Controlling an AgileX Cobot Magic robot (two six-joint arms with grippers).
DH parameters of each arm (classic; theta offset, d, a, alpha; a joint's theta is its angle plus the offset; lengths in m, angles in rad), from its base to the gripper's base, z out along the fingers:
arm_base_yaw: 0 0.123 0 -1.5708
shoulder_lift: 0.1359 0 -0.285 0
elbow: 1.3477 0 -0.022 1.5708
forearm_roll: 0 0.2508 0 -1.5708
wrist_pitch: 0 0 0.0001 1.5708
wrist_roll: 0 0.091 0 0
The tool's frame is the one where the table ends.
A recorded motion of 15 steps. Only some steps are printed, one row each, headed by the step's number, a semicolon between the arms.
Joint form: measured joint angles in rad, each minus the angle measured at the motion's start. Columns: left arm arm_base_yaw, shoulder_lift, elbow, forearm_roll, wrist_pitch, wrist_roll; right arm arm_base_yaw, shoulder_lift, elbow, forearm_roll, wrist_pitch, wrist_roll.
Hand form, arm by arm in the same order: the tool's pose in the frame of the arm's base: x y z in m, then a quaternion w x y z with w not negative. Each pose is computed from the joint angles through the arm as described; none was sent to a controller.
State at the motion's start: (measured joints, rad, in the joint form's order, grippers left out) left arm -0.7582 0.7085 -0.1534 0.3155 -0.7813 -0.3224; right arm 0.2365 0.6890 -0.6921 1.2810 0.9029 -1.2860
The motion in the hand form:
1: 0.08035 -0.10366 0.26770 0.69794 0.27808 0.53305 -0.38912; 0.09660 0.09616 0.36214 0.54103 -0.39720 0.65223 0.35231
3: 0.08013 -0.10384 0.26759 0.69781 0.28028 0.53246 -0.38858; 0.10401 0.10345 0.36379 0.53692 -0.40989 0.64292 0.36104
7: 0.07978 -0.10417 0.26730 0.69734 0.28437 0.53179 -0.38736; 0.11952 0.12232 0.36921 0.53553 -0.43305 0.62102 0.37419
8: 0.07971 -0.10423 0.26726 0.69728 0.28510 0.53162 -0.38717; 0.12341 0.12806 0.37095 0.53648 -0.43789 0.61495 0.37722
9: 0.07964 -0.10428 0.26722 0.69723 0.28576 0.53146 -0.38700; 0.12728 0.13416 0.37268 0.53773 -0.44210 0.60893 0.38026
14: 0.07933 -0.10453 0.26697 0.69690 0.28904 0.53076 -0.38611; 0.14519 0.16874 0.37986 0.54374 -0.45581 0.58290 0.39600
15: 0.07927 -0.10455 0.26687 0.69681 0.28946 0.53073 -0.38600; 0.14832 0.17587 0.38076 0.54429 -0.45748 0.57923 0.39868
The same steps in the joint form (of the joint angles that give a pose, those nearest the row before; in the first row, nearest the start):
1: 0.0001 0.0000 0.0000 0.0025 -0.0003 -0.0001; 0.0199 0.0229 -0.0071 0.0135 -0.0051 -0.0215
3: 0.0000 0.0000 0.0000 0.0071 0.0000 0.0001; 0.0637 0.0706 -0.0249 0.0392 -0.0218 -0.0645
7: 0.0001 0.0000 0.0000 0.0157 0.0016 0.0000; 0.1667 0.1723 -0.0747 0.0960 -0.0787 -0.1567
8: 0.0000 0.0000 0.0000 0.0172 0.0018 0.0000; 0.1949 0.1990 -0.0898 0.1133 -0.0967 -0.1816
9: 0.0000 0.0000 0.0000 0.0186 0.0019 0.0000; 0.2233 0.2261 -0.1055 0.1322 -0.1156 -0.2071
14: 0.0001 0.0000 0.0002 0.0257 0.0026 -0.0001; 0.3589 0.3638 -0.1902 0.2409 -0.2080 -0.3349
15: 0.0000 0.0000 0.0004 0.0264 0.0027 0.0000; 0.3825 0.3903 -0.2075 0.2615 -0.2241 -0.3573

